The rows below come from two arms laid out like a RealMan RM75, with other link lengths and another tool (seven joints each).
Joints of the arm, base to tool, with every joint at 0 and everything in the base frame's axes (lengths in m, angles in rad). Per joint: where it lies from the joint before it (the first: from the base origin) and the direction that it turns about. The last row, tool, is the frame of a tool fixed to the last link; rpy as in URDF.
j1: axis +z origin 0 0 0.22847
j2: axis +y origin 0 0 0
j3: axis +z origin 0 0 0.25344
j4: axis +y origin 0 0 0
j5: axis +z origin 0 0 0.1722
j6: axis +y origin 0 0 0
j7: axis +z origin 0 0 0.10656
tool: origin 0.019 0.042 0.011 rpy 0 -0.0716 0.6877
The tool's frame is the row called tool.
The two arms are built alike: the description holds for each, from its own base.
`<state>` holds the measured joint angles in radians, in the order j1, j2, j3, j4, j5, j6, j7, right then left.
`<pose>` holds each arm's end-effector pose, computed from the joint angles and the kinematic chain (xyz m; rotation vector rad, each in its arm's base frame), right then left.
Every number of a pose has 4 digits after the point. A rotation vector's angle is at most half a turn.
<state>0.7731 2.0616 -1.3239 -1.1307 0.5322 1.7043 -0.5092 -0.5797 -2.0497 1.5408 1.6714 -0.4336 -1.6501 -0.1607</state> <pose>0.1556 0.2786 -0.0029 -1.9938 1.8396 -0.4524 -0.1026 0.3051 0.0081 -2.5114 -0.5910 0.6846</pose>
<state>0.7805 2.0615 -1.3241 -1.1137 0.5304 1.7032 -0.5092 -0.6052 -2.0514 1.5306 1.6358 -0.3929 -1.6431 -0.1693</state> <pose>0.1558 0.2790 -0.0039 -1.9906 1.8450 -0.4653 -0.1047 0.3136 0.0083 -2.4719 -0.6067 0.7121</pose>
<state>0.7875 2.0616 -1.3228 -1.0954 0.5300 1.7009 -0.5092 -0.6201 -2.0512 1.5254 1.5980 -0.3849 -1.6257 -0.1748</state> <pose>0.1561 0.2795 -0.0051 -1.9869 1.8535 -0.4756 -0.1067 0.3191 0.0065 -2.4614 -0.6254 0.7181</pose>
